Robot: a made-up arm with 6 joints. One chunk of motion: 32 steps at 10 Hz.
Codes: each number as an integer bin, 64 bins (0 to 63) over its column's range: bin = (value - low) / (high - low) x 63, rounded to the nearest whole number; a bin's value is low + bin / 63 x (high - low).
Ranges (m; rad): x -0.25..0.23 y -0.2..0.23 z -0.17..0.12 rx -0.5..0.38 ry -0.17..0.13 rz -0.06..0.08
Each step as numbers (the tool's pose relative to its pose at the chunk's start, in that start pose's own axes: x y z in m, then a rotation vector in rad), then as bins.
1 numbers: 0.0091 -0.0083 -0.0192 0.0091 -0.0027 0.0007
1 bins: 34 28 33 36 35 27
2 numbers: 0.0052 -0.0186 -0.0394 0.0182 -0.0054 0.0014
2 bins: 33 27 28 37 35 28
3 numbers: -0.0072 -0.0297 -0.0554 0.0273 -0.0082 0.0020
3 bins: 32 25 25 38 34 28
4 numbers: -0.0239 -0.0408 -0.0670 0.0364 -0.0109 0.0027
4 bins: 30 23 22 38 33 28
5 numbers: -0.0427 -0.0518 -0.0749 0.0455 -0.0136 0.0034
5 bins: 27 22 21 39 33 29
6 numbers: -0.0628 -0.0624 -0.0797 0.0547 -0.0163 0.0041
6 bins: 25 20 20 40 32 29
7 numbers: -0.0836 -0.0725 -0.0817 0.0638 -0.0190 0.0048
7 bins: 22 19 19 40 32 29
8 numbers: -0.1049 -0.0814 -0.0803 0.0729 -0.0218 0.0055
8 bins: 19 17 19 41 31 29
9 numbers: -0.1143 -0.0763 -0.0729 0.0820 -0.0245 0.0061
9 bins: 18 18 21 42 31 30
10 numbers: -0.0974 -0.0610 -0.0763 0.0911 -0.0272 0.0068
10 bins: 20 20 20 42 30 30
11 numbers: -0.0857 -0.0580 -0.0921 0.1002 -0.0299 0.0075
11 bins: 22 21 17 43 29 30
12 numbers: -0.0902 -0.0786 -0.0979 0.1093 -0.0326 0.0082
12 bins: 21 18 16 44 29 31
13 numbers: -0.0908 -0.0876 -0.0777 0.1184 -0.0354 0.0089
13 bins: 21 16 20 44 28 31
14 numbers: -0.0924 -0.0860 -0.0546 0.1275 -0.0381 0.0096
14 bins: 21 17 25 45 28 31
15 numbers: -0.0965 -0.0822 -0.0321 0.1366 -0.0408 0.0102
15 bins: 20 17 30 46 27 32
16 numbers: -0.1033 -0.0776 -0.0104 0.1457 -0.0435 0.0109
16 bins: 19 18 35 46 27 32
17 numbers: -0.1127 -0.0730 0.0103 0.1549 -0.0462 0.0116
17 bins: 18 19 39 47 26 32
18 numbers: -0.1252 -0.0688 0.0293 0.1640 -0.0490 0.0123
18 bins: 16 19 43 48 25 33
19 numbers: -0.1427 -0.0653 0.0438 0.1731 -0.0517 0.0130
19 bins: 14 20 46 48 25 33
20 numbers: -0.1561 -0.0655 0.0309 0.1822 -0.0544 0.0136
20 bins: 12 20 44 49 24 33
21 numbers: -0.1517 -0.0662 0.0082 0.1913 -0.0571 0.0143
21 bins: 13 20 39 49 24 33
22 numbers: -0.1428 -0.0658 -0.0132 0.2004 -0.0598 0.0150
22 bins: 14 20 34 50 23 34
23 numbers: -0.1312 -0.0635 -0.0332 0.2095 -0.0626 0.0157
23 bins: 16 20 30 51 23 34
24 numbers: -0.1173 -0.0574 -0.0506 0.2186 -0.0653 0.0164
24 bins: 17 21 26 51 22 34
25 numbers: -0.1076 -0.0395 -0.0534 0.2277 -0.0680 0.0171
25 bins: 19 24 25 52 21 35
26 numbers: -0.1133 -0.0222 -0.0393 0.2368 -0.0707 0.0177
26 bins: 18 26 28 53 21 35
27 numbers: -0.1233 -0.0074 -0.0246 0.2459 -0.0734 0.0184
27 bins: 17 28 32 53 20 35
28 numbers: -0.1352 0.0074 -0.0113 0.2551 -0.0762 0.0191
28 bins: 15 30 34 54 20 36
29 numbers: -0.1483 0.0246 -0.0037 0.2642 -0.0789 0.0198
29 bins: 13 33 36 55 19 36
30 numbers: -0.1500 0.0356 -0.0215 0.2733 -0.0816 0.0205
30 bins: 13 35 32 55 19 36
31 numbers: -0.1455 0.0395 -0.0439 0.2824 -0.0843 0.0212
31 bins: 14 35 27 56 18 37
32 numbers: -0.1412 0.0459 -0.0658 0.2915 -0.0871 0.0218
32 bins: 14 36 23 57 17 37
